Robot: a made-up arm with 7 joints.
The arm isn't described. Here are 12 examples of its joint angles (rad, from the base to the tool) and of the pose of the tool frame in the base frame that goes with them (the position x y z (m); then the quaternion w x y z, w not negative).
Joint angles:
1: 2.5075 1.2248 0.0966 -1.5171 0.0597 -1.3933 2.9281
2: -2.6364 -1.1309 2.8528 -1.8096 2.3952 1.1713 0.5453
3: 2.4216 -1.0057 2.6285 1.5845 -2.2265 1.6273 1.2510
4: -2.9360 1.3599 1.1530 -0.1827 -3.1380 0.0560 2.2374
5: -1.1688 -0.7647 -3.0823 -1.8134 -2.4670 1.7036 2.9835
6: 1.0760 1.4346 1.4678 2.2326 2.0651 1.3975 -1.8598
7: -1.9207 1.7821 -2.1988 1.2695 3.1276 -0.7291 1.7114
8: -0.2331 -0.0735 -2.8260 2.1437 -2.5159 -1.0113 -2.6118
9: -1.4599 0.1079 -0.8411 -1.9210 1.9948 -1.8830 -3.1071
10: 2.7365 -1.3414 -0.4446 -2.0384 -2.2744 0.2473 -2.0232
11: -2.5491 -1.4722 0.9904 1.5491 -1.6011 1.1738 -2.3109
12: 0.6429 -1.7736 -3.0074 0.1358 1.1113 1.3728 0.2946
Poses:
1: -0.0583 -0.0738 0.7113 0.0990 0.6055 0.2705 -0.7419
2: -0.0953 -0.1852 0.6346 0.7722 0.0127 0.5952 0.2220
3: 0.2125 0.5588 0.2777 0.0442 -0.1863 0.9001 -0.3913
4: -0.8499 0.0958 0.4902 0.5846 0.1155 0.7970 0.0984
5: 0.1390 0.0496 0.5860 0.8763 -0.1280 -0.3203 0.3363
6: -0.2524 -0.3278 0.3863 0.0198 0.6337 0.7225 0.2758
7: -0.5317 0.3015 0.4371 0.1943 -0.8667 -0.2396 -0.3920
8: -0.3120 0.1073 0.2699 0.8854 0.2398 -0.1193 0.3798
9: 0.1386 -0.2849 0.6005 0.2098 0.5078 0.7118 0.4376
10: 0.1155 0.2558 -0.1241 0.2612 0.2080 0.0532 0.9411
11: 0.4550 0.0508 0.6295 0.0532 -0.9924 -0.0754 -0.0808
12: -0.4841 0.5564 0.0024 0.8235 0.4752 -0.3100 0.0044
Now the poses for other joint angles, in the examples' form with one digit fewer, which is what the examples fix.
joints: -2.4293 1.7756 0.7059 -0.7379 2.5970 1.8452 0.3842
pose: -0.518 0.282 0.436 0.076 -0.900 0.289 0.316
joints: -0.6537 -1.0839 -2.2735 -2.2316 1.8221 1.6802 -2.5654
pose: 0.078 -0.063 0.565 0.455 0.813 -0.257 0.257
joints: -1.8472 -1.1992 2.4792 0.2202 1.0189 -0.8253 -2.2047
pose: 0.311 -0.724 0.573 0.284 -0.862 -0.395 0.145
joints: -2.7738 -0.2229 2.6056 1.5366 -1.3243 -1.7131 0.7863
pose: 0.448 -0.123 0.578 0.575 -0.688 0.320 0.306
